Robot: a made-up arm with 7 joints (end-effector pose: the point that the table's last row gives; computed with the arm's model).
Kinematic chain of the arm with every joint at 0, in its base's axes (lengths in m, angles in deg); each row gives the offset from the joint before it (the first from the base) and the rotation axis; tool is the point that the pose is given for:
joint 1: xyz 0 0 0.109 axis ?
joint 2: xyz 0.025 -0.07 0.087 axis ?
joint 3: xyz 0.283 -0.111 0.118 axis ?
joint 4: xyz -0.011 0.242 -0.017 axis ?
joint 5: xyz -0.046 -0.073 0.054 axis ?
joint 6: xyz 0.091 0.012 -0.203 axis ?
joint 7: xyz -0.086 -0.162 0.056 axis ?
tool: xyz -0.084 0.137 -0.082
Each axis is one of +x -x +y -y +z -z.
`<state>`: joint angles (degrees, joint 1 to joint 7).
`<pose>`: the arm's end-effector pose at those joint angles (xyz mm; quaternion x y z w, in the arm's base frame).
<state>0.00 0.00 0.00 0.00 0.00 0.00 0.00</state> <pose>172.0 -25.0 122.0 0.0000 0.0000 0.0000 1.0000</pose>
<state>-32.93 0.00 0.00 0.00 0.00 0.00 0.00</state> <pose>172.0 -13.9 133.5 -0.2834 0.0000 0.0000 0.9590</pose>
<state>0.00 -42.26 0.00 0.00 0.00 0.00 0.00</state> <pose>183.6 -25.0 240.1 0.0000 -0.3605 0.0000 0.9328</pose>
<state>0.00 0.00 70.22 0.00 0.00 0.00 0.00</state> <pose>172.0 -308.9 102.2 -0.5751 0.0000 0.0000 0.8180</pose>
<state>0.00 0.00 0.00 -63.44 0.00 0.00 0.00</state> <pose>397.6 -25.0 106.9 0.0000 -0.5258 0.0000 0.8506</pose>
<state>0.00 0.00 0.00 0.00 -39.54 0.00 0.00</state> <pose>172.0 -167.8 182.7 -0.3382 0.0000 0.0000 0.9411</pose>
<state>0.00 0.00 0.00 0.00 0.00 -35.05 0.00</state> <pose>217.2 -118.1 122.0 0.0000 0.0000 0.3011 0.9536</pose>
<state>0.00 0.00 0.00 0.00 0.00 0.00 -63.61</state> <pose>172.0 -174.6 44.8 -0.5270 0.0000 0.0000 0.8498</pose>
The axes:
joint 1: +x
joint 2: +y
joint 3: -x
joint 4: +y
joint 5: +x
joint 6: -z
joint 7: +x

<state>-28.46 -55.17 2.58 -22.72 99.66 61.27 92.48</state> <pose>-89.5 119.8 374.6 0.9655 0.0985 0.1216 0.2083</pose>
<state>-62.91 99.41 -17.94 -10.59 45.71 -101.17 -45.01</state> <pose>-66.1 -295.8 -231.2 -0.1571 0.1322 0.2123 0.9554</pose>
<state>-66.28 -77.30 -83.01 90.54 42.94 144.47 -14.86</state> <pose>-461.6 420.0 245.3 -0.6469 0.1797 -0.5941 0.4431</pose>
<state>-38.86 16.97 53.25 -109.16 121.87 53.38 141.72</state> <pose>248.9 -323.9 175.2 0.8369 0.4603 -0.2339 0.1817</pose>
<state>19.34 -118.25 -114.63 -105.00 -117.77 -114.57 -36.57</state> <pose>22.3 -256.9 46.4 -0.0605 -0.7568 -0.0501 0.6489</pose>
